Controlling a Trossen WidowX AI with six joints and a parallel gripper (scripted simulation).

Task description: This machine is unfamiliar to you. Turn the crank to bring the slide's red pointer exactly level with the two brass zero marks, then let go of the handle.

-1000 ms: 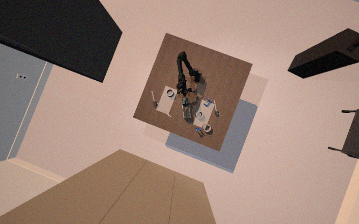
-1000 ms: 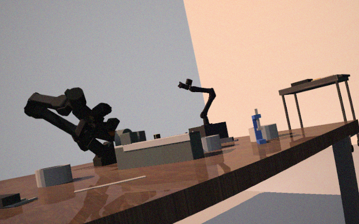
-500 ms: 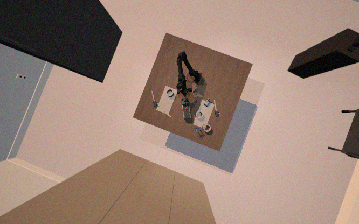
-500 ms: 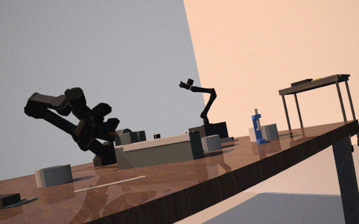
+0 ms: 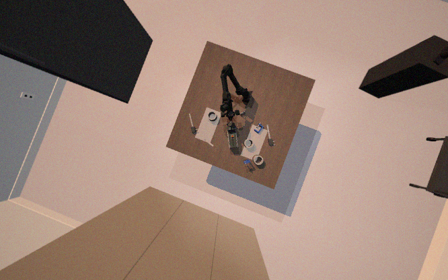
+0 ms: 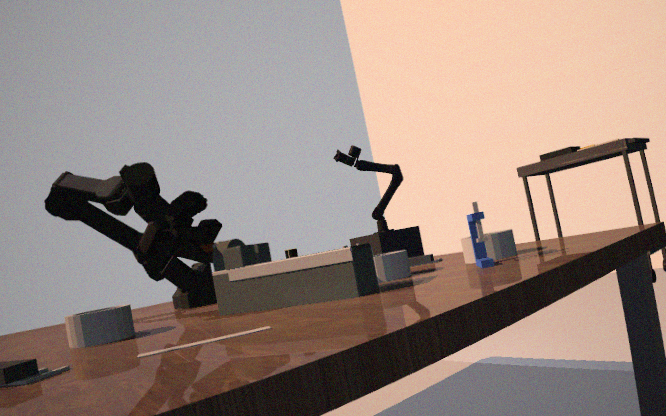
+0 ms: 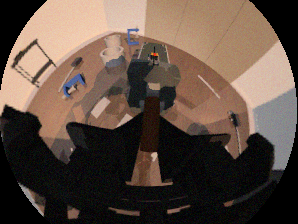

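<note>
Now: gripper tip 1 cm past the crank handle, 1 cm to the left of it and 3 cm below it. From my gripper tip the other things lie so: red pointer 14 cm ahead, 9 cm to the left, 1 cm below; then thin white rod 32 cm ahead, 12 cm to the right, 9 cm below.
</note>
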